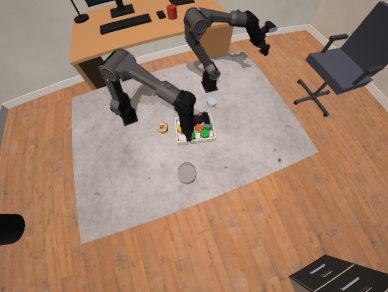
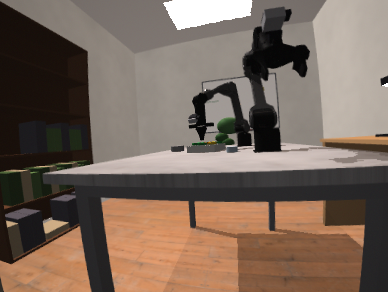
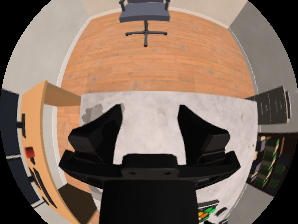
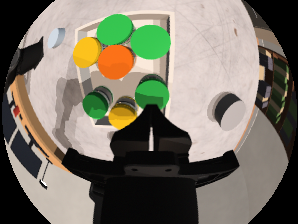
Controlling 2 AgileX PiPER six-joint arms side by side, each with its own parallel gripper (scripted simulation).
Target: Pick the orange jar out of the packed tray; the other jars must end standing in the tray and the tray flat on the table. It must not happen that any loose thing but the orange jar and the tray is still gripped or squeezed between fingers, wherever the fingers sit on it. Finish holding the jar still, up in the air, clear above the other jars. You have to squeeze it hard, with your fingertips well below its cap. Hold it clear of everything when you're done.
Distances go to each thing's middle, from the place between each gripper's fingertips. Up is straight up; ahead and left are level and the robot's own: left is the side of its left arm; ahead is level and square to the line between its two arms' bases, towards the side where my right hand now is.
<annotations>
I see my right gripper 7 cm to the right of the orange jar (image 4: pixel 115 61), 4 cm above it and 2 cm past it. Also, from my right hand: grey disc (image 4: pixel 230 110): 16 cm ahead, 8 cm to the right, 5 cm below; then cream tray (image 4: pixel 89 78): 5 cm to the left, 5 cm below, 3 cm behind.
Now: left hand (image 2: pixel 285 74) 21 cm short of the orange jar, 49 cm to the left of it and 16 cm above it. Round my left hand: grey disc: 39 cm ahead, 65 cm to the right, 17 cm below; then cream tray: 20 cm ahead, 51 cm to the right, 18 cm below.
</annotations>
